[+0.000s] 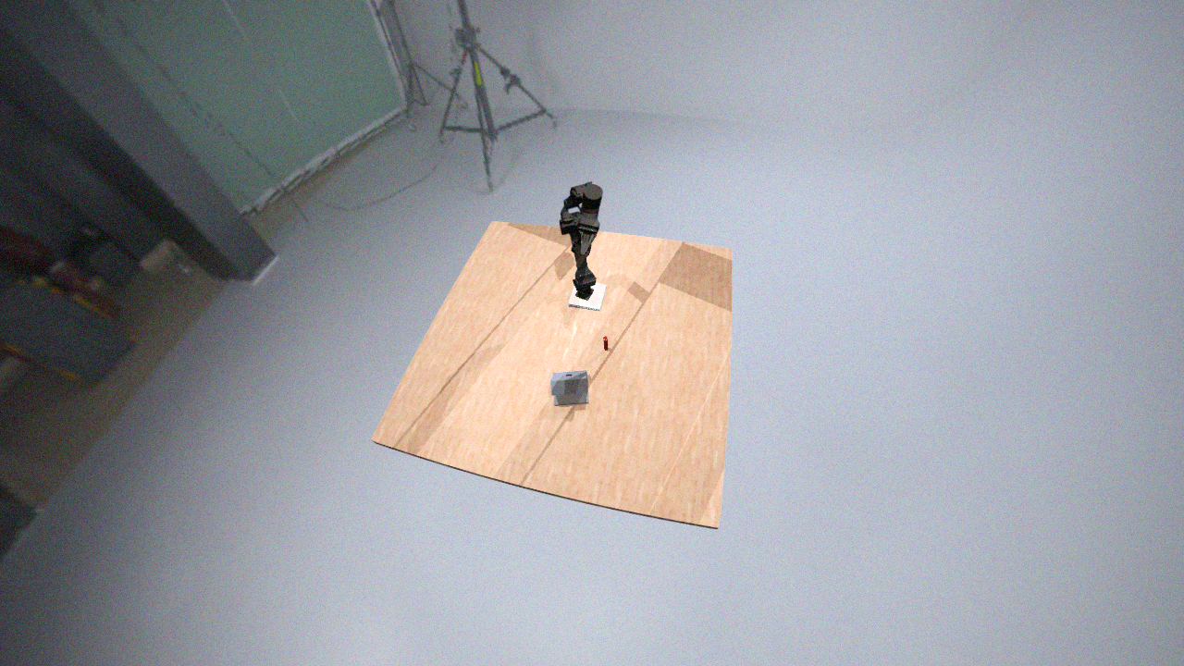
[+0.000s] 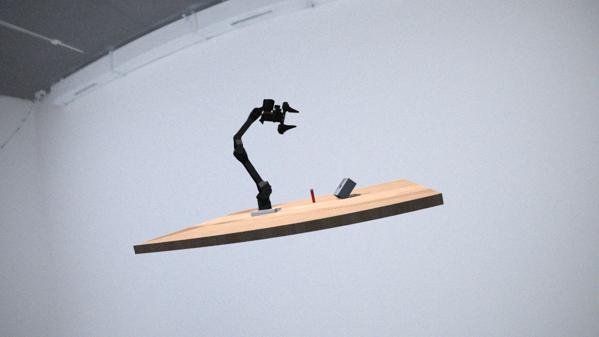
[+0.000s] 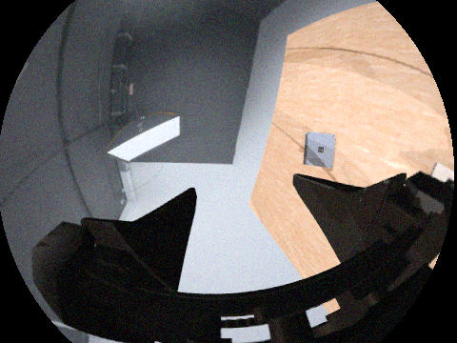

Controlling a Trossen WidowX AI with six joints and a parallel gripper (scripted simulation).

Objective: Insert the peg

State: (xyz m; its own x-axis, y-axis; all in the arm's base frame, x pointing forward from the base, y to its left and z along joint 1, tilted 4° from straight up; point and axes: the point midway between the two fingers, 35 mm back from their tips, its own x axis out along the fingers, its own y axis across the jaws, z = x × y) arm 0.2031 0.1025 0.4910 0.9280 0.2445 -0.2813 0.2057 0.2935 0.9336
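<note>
Right now my gripper tip is 30 mm past the peg, 60 mm to the right of it and 430 mm above it. The rest, counted from my gripper tip: sloped panel: 180 mm ahead, 10 mm to the left, 440 mm below.
</note>
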